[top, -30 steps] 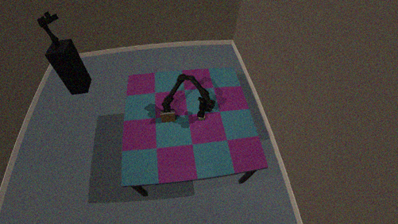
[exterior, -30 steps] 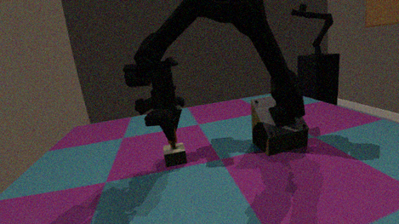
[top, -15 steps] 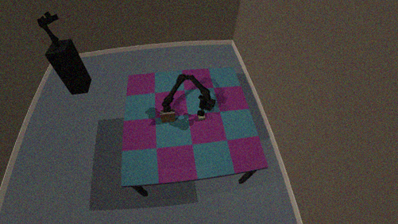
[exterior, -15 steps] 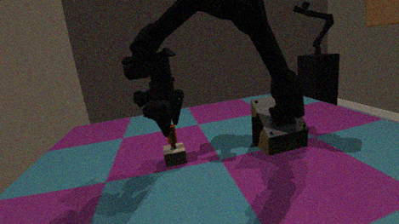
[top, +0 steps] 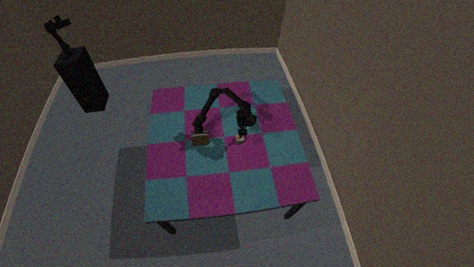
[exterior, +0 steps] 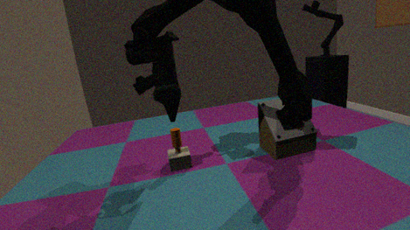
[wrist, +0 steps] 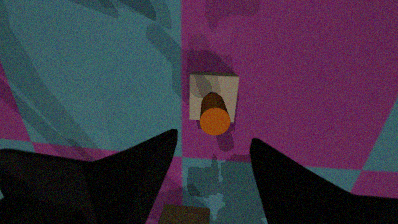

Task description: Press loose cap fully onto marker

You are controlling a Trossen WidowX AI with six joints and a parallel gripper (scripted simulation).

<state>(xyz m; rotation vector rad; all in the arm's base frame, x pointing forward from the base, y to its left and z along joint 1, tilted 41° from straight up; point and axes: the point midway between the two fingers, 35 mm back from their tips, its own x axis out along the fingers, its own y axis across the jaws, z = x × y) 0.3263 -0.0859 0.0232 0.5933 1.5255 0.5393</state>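
Now: gripper tip 60 mm above the orange cap. Round my gripper tip: holder block 120 mm below.
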